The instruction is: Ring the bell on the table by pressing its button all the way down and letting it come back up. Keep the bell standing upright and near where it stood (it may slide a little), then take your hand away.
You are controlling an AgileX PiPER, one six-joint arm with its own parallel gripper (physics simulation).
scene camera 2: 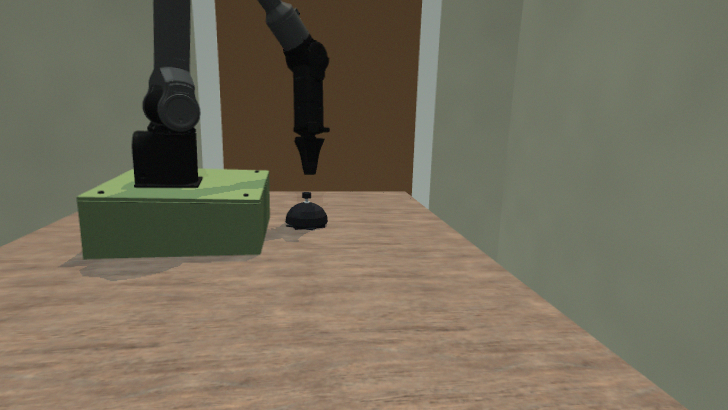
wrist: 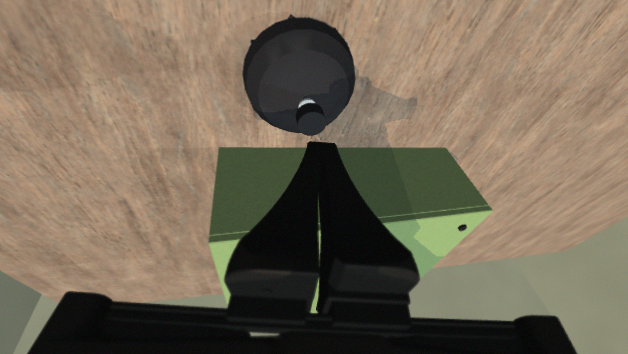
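A black domed bell [scene camera 2: 306, 216] [wrist: 300, 70] stands upright on the wooden table [scene camera 2: 356, 305] [wrist: 125, 175], to the right of the green base box in the scene view. Its small black button [scene camera 2: 306, 195] [wrist: 311, 123] sits up on a short bright stem, with a stretch of stem showing under it. My gripper [scene camera 2: 309, 173] [wrist: 320, 157] is shut with nothing between its fingers and points down. Its tips are above the button, with a visible gap between them in the scene view. In the wrist view the tips show just below the button and slightly right of it.
The green box [scene camera 2: 173, 229] [wrist: 260, 185] carries the arm's base and stands close beside the bell. A brown door panel [scene camera 2: 366, 101] with pale posts is behind the table's far edge. A grey-green wall [scene camera 2: 611, 152] runs along the right side.
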